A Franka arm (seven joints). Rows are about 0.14 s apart.
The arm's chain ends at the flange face. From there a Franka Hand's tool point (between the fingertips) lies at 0.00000 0.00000 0.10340 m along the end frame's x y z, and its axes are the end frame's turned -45 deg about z.
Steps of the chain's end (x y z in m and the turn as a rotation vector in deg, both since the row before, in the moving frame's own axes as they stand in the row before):
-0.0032, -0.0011, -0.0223, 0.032, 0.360, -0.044
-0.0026, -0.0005, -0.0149, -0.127, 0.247, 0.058
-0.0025, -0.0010, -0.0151, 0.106, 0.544, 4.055
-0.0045, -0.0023, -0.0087, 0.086, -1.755, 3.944
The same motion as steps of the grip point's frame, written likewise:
-0.0010, -0.0026, -0.0223, -0.232, 0.277, -0.044
-0.0013, -0.0017, -0.0149, -0.264, 0.085, 0.058
-0.0003, -0.0019, -0.0151, -0.310, 0.460, 4.055
-0.0036, -0.0072, -0.0087, 1.302, -1.180, 3.944

